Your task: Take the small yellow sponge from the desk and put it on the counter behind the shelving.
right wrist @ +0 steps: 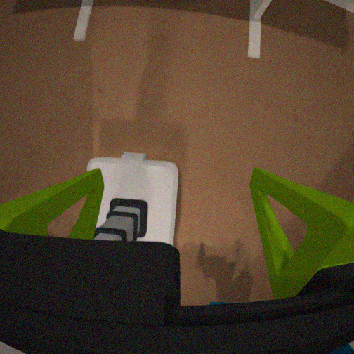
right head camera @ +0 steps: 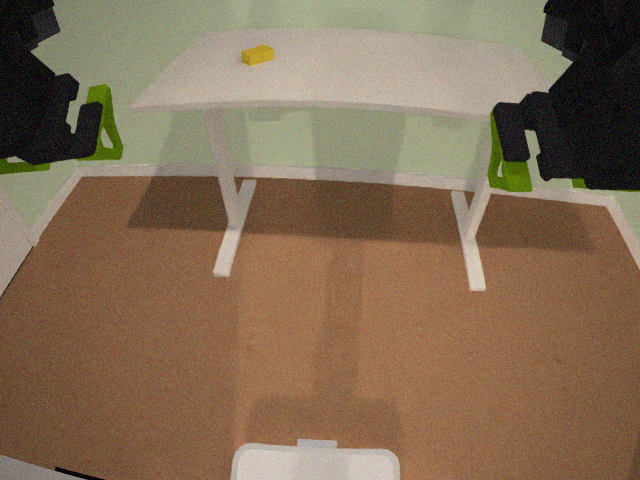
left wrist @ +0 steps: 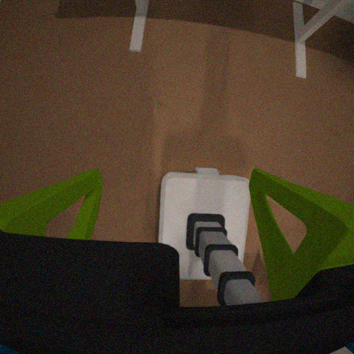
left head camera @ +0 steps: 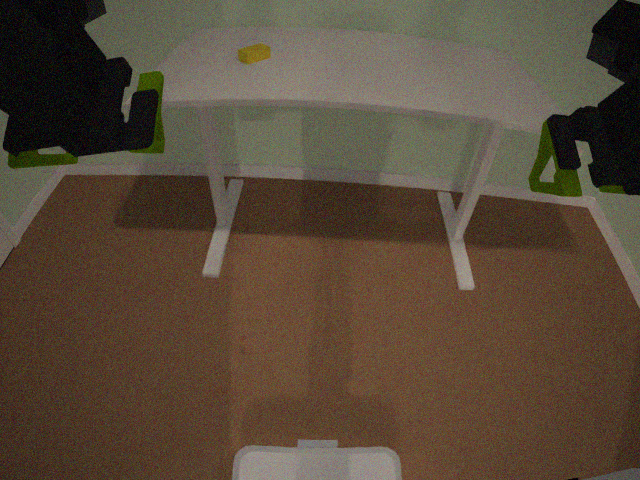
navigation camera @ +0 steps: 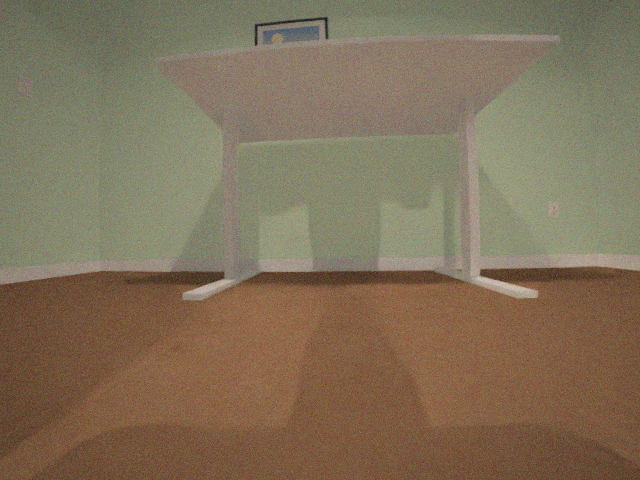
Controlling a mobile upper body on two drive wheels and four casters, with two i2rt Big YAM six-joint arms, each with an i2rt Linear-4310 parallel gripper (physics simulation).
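Places are measured from the left arm's base along level axes (x ahead, y left, z up), in centimetres.
Where they show: left gripper, fingertip midpoint: (right head camera: 83, 158) (left head camera: 117, 151); right gripper, fingertip midpoint: (right head camera: 533, 180) (left head camera: 566, 185).
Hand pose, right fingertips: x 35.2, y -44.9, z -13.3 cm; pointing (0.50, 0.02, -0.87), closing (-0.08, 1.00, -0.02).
Note:
After its pixels a point has its place.
The small yellow sponge (left head camera: 253, 53) @(z -42.3, x 140.4, y 3.3 cm) (right head camera: 257, 54) @(z -42.1, x 140.8, y 2.9 cm) lies on the white desk (left head camera: 361, 72) @(z -46.0, x 133.2, y -34.6 cm) (right head camera: 372, 72) @(z -46.0, x 132.7, y -37.6 cm), left of its middle in both head camera views. The desk's underside and legs show in the navigation camera view. My left gripper (left head camera: 95, 155) @(z -12.2, x 36.5, y -0.1 cm) (right head camera: 62, 162) @(z -12.2, x 36.5, y -0.1 cm) (left wrist: 175, 176) is open and empty, at the left of both head views, apart from the sponge. My right gripper (left head camera: 589, 191) @(z -13.3, x 35.2, y -44.9 cm) (right head camera: 550, 187) @(z -13.3, x 35.2, y -44.9 cm) (right wrist: 176, 176) is open and empty, at the right of both head views. The counter and the shelving do not show in these views.
The desk's T-shaped legs (left head camera: 209, 253) (right head camera: 223, 255) (navigation camera: 231, 206) @(z -100.7, x 146.0, y 25.1 cm) stand on the brown floor (left head camera: 289, 320) @(z -141.0, x 93.5, y -10.7 cm) (navigation camera: 248, 351) @(z -141.0, x 76.8, y -7.4 cm). A green wall (navigation camera: 134, 196) @(z -82.1, x 196.6, y 126.7 cm) with a white baseboard is behind the desk. My white base (left head camera: 268, 465) @(z -115.0, x 25.5, y -7.6 cm) (right head camera: 268, 465) @(z -115.0, x 24.9, y -8.2 cm) (left wrist: 175, 200) (right wrist: 160, 190) is at the bottom of the head views.

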